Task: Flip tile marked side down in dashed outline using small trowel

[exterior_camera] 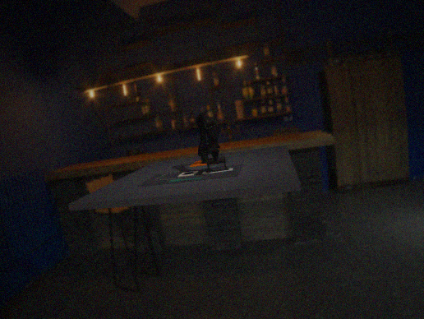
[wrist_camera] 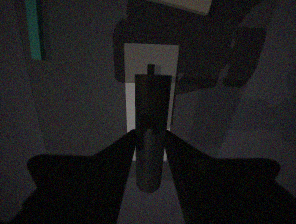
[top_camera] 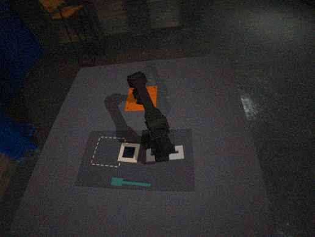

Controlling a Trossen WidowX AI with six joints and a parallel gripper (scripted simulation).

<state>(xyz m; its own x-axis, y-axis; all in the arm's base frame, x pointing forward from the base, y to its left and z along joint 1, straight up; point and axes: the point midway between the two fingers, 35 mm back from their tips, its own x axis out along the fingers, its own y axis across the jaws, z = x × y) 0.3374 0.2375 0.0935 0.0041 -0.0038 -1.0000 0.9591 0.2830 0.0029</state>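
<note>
The trowel is 10 mm ahead of my gripper tip, 20 mm to the right of it and 30 mm below it. Round my gripper tip: pale tile: 30 mm ahead, 200 mm to the right, 60 mm below; dark mat: 50 mm ahead, 160 mm to the right, 80 mm below; flat teal trowel-shaped piece: 200 mm ahead, 160 mm to the right, 60 mm below.
</note>
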